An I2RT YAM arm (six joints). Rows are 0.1 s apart.
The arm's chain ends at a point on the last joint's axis. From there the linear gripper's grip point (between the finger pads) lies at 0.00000 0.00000 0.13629 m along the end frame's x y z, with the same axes.
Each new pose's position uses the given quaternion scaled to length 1; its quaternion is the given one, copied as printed.
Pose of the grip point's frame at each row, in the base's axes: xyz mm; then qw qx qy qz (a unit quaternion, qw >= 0):
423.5 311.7 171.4 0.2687 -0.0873 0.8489 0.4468
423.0 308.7 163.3 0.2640 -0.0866 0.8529 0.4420
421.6 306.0 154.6 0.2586 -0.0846 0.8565 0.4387
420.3 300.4 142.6 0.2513 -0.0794 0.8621 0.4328
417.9 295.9 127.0 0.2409 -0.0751 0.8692 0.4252
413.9 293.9 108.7 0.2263 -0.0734 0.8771 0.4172
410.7 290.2 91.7 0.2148 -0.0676 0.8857 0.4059
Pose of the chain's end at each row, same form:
372.0 201.9 233.6 0.2687 -0.0873 0.8489 0.4468
372.1 199.7 227.3 0.2640 -0.0866 0.8529 0.4420
371.3 197.6 220.2 0.2586 -0.0846 0.8565 0.4387
370.6 193.3 210.6 0.2513 -0.0794 0.8621 0.4328
369.5 190.2 198.2 0.2409 -0.0751 0.8692 0.4252
368.1 189.6 183.6 0.2263 -0.0734 0.8771 0.4172
366.3 188.2 170.5 0.2148 -0.0676 0.8857 0.4059

